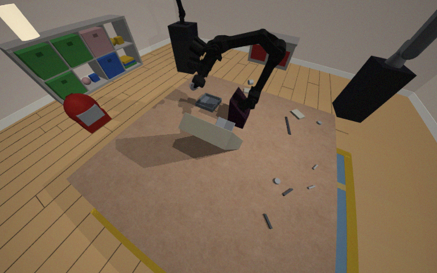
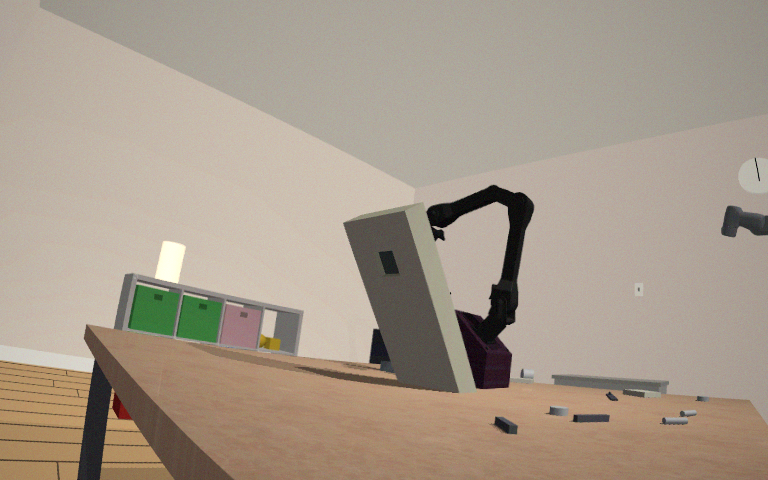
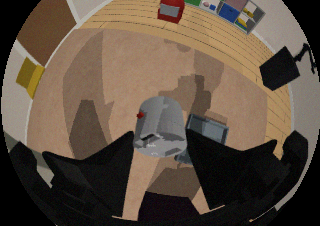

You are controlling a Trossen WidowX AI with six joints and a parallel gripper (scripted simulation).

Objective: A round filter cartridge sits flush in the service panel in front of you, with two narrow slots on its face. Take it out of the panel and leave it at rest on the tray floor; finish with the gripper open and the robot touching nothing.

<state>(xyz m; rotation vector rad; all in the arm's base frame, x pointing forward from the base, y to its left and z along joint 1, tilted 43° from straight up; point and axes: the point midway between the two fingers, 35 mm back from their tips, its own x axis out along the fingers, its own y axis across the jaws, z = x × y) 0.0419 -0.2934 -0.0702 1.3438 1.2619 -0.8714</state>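
The tray lies 16 cm behind my gripper tip, 1 cm to the left of it and 24 cm below it. From my gripper tip the other things lie so: round filter cartridge (right at my gripper tip).
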